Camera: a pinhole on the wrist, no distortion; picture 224 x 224 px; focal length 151.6 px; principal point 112.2 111.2 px. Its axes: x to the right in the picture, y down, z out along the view. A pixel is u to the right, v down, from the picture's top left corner.
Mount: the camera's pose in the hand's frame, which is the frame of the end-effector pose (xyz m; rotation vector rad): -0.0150 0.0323 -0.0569 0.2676 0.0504 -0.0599
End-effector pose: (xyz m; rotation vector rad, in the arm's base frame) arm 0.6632 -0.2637 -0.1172 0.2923 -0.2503 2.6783
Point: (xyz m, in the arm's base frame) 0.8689 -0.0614 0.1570
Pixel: 104 15
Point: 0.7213 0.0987 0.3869
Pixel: 171 36
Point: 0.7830 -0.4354 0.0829
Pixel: 42 173
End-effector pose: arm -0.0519 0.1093 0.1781 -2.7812 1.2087 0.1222
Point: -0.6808 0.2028 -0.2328
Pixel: outside the picture
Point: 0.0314 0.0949 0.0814
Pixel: 192 85
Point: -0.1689 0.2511 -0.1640
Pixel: 56 142
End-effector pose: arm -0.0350 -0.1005 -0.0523 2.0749 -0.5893 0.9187
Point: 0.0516 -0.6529 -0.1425
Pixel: 115 214
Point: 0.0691 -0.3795 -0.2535
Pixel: 86 140
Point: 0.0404 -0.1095 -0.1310
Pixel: 114 38
